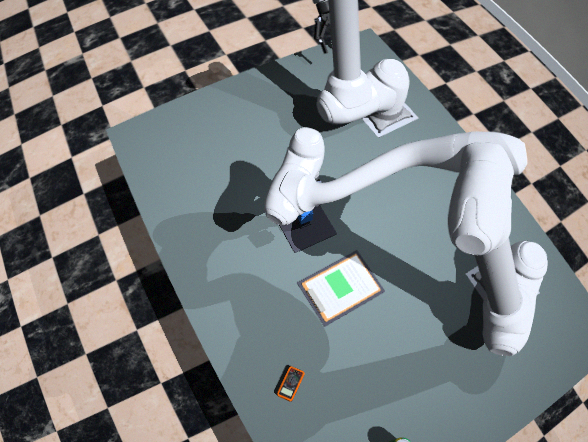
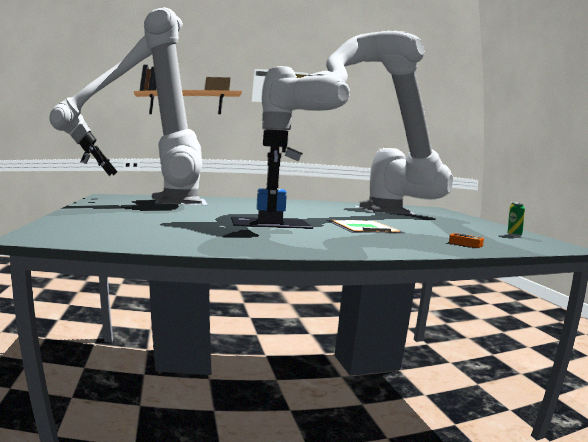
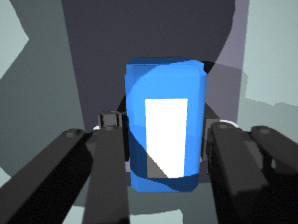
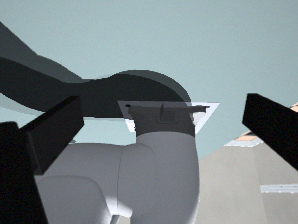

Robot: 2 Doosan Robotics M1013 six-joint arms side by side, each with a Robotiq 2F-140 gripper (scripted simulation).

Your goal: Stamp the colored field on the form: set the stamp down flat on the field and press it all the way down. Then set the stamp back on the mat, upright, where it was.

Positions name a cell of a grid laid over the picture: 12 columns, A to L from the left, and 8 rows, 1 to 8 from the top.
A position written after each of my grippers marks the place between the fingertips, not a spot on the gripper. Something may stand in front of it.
Observation:
I see my left gripper (image 2: F4), my right gripper (image 4: G4) and a dark mat (image 1: G5).
The dark mat also shows in image 3 (image 3: E2). My left gripper also shows in image 3 (image 3: G4).

